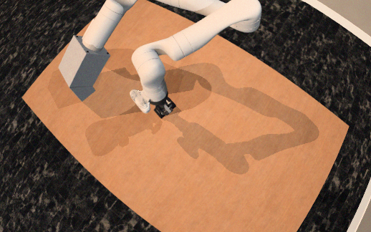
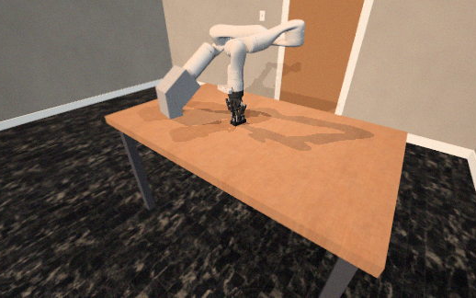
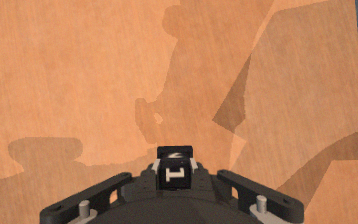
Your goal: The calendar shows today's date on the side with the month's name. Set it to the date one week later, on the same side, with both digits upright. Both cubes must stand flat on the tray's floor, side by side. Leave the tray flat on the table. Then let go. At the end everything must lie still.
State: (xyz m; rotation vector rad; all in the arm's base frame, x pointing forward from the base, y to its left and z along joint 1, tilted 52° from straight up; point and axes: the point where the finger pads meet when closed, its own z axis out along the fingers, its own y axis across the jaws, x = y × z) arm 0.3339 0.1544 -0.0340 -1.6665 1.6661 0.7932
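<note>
Now: hand 20 mm to the right of the black calendar tray and 30 mm above it.
</note>
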